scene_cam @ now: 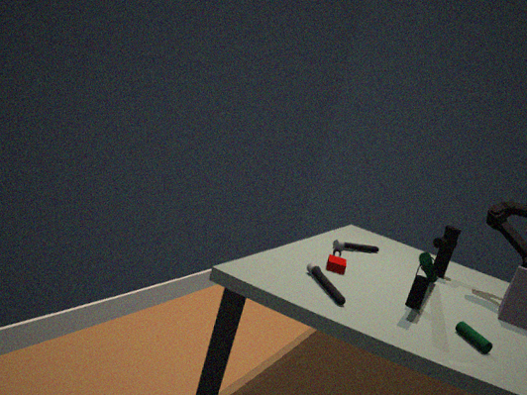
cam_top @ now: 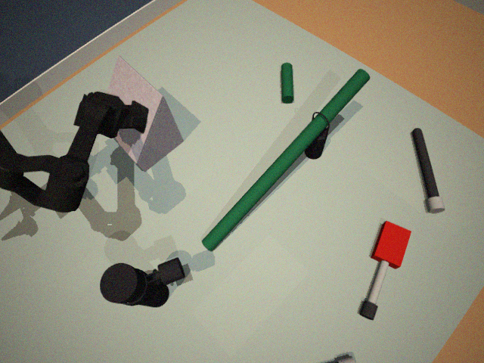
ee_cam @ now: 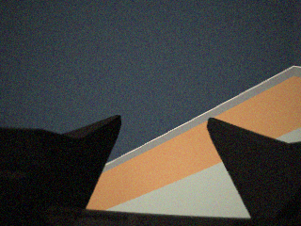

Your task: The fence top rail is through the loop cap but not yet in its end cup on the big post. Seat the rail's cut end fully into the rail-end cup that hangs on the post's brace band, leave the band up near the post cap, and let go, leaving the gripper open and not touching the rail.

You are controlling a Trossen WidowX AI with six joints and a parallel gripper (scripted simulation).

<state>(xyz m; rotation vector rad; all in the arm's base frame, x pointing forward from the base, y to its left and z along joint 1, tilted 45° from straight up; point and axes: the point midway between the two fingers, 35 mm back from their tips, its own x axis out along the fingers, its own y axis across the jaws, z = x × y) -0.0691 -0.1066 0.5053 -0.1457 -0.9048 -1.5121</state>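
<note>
My gripper tip is 44 cm short of the dark rail-end cup, 23 cm to the right of it and 26 cm above it. The rest, counted from my gripper tip: short dark post: 49 cm ahead, 71 cm to the left, 29 cm below; short green cylinder: 30 cm ahead, 86 cm to the left, 38 cm below; red-headed mallet: 79 cm ahead, 52 cm to the left, 38 cm below.
</note>
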